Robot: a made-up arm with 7 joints. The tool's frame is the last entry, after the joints.
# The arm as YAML. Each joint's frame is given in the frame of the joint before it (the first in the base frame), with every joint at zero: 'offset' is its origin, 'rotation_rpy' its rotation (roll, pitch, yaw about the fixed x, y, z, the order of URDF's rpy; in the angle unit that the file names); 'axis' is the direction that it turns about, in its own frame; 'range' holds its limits. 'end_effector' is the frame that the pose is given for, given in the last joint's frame.
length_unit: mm
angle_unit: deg
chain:
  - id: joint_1
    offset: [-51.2, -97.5, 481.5]
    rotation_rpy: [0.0, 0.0, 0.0]
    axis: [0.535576, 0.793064, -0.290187]
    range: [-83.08, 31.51]
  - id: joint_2
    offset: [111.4, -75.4, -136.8]
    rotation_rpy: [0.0, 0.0, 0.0]
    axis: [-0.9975, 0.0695, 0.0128]
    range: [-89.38, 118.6]
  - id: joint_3
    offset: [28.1, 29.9, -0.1]
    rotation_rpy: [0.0, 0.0, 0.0]
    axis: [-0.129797, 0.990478, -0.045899]
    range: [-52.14, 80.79]
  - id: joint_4
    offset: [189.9, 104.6, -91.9]
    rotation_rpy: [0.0, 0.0, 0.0]
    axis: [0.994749, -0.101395, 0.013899]
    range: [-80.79, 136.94]
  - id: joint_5
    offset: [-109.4, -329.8, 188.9]
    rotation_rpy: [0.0, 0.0, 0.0]
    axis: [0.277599, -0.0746, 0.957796]
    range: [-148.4, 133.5]
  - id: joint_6
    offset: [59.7, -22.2, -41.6]
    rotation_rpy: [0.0, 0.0, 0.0]
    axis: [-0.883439, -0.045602, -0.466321]
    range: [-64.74, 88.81]
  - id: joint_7
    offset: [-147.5, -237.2, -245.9]
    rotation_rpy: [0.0, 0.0, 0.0]
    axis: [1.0, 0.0, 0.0]
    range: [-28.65, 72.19]
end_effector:
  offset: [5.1, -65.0, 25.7]
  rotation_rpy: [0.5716, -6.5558, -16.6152]
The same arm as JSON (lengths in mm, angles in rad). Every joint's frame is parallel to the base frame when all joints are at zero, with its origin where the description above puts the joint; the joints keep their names.
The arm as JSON. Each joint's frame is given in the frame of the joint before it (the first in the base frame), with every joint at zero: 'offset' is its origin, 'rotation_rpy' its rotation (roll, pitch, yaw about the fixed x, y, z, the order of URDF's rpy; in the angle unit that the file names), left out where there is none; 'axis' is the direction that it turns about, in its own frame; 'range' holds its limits. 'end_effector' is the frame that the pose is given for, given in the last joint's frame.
{
  "length_unit": "mm",
  "angle_unit": "rad",
  "chain": [
    {
      "id": "joint_1",
      "offset": [
        -51.2,
        -97.5,
        481.5
      ],
      "axis": [
        0.535576,
        0.793064,
        -0.290187
      ],
      "range": [
        -1.45,
        0.55
      ]
    },
    {
      "id": "joint_2",
      "offset": [
        111.4,
        -75.4,
        -136.8
      ],
      "axis": [
        -0.9975,
        0.0695,
        0.0128
      ],
      "range": [
        -1.56,
        2.07
      ]
    },
    {
      "id": "joint_3",
      "offset": [
        28.1,
        29.9,
        -0.1
      ],
      "axis": [
        -0.129797,
        0.990478,
        -0.045899
      ],
      "range": [
        -0.91,
        1.4101
      ]
    },
    {
      "id": "joint_4",
      "offset": [
        189.9,
        104.6,
        -91.9
      ],
      "axis": [
        0.994748,
        -0.101405,
        0.013901
      ],
      "range": [
        -1.4101,
        2.3901
      ]
    },
    {
      "id": "joint_5",
      "offset": [
        -109.4,
        -329.8,
        188.9
      ],
      "axis": [
        0.277599,
        -0.0746,
        0.957796
      ],
      "range": [
        -2.5901,
        2.33
      ]
    },
    {
      "id": "joint_6",
      "offset": [
        59.7,
        -22.2,
        -41.6
      ],
      "axis": [
        -0.883439,
        -0.045602,
        -0.466321
      ],
      "range": [
        -1.1299,
        1.55
      ]
    },
    {
      "id": "joint_7",
      "offset": [
        -147.5,
        -237.2,
        -245.9
      ],
      "axis": [
        1.0,
        0.0,
        0.0
      ],
      "range": [
        -0.5,
        1.26
      ]
    }
  ],
  "end_effector": {
    "offset": [
      5.1,
      -65.0,
      25.7
    ],
    "rotation_rpy": [
      0.01,
      -0.1144,
      -0.29
    ]
  }
}

